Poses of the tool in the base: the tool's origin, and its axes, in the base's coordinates. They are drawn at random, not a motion.
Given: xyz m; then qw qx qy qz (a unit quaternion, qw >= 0).
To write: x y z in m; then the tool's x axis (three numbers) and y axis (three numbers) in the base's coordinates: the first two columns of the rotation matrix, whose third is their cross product. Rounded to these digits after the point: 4 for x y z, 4 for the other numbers.
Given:
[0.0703 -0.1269 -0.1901 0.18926 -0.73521 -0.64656 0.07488]
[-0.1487 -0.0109 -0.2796 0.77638 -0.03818 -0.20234 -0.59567]
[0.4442 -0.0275 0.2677 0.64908 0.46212 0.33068 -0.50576]
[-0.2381 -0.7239 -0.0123 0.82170 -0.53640 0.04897 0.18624]
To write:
[0.0703 -0.1269 -0.1901 0.1527 0.9791 0.1346 0.9224 -0.0923 -0.3751]
[-0.1487 -0.0109 -0.2796 0.2085 -0.9095 0.3597 0.9404 0.2874 0.1818]
[0.4442 -0.0275 0.2677 0.2697 -0.3509 -0.8967 0.9622 0.0613 0.2654]
[-0.2381 -0.7239 -0.0123 0.9258 0.2535 -0.2803 -0.3586 0.3552 -0.8633]

